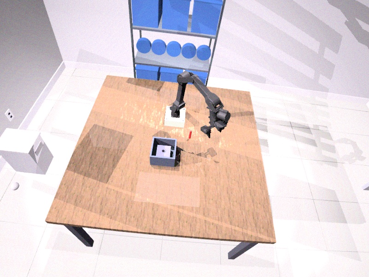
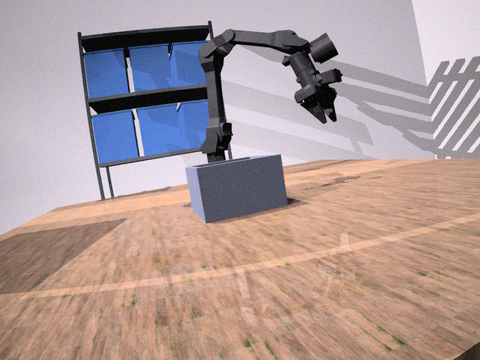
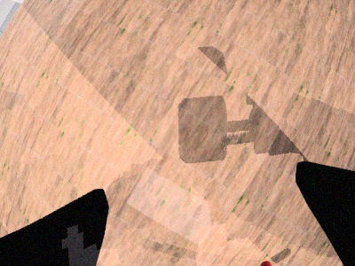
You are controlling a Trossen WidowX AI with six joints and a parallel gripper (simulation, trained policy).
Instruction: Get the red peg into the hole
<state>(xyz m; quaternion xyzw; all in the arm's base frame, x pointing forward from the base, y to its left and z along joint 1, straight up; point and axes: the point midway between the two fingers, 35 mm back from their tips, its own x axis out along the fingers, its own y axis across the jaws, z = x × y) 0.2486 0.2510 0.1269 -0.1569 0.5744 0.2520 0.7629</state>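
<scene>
The red peg lies 150 mm to the right of my gripper tip, 110 mm below it and 90 mm behind it. From my gripper tip the other things lie so: grey-blue box: 330 mm to the right, 130 mm below, 80 mm ahead; grey plate: 330 mm to the right, 110 mm below, 80 mm ahead.
</scene>
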